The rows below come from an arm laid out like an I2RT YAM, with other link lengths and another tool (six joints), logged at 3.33 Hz.
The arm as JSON. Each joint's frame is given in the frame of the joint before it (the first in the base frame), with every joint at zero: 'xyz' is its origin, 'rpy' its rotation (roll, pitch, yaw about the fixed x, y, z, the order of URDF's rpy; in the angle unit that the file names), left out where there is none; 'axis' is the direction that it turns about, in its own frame. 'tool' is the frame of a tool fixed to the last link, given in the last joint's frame.
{
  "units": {
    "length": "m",
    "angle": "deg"
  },
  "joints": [
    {
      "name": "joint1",
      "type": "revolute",
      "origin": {
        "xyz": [
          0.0,
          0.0,
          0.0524
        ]
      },
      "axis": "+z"
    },
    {
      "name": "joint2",
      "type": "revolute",
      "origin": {
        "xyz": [
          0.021,
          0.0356,
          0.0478
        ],
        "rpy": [
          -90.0,
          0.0,
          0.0
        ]
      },
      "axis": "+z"
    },
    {
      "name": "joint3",
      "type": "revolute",
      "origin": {
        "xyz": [
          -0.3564,
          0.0,
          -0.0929
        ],
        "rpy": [
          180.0,
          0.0,
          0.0
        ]
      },
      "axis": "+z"
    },
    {
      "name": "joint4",
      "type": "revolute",
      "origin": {
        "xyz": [
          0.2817,
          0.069,
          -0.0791
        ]
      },
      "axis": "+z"
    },
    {
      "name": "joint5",
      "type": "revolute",
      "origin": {
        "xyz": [
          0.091,
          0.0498,
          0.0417
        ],
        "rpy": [
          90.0,
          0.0,
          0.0
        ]
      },
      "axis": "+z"
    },
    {
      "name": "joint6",
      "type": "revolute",
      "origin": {
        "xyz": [
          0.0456,
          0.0,
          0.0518
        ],
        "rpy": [
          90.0,
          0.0,
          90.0
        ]
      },
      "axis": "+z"
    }
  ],
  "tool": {
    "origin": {
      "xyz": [
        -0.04,
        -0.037,
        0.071
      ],
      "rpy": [
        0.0,
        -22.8,
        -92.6
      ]
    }
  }
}
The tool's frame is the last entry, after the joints.
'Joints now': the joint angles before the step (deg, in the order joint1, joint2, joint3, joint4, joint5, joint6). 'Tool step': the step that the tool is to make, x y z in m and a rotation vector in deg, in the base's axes. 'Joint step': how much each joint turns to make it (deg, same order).
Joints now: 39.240, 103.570, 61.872, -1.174, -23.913, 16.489
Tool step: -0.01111, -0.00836, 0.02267, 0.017, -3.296, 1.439
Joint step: -0.128, -3.627, -0.420, -1.781, 0.227, -2.826
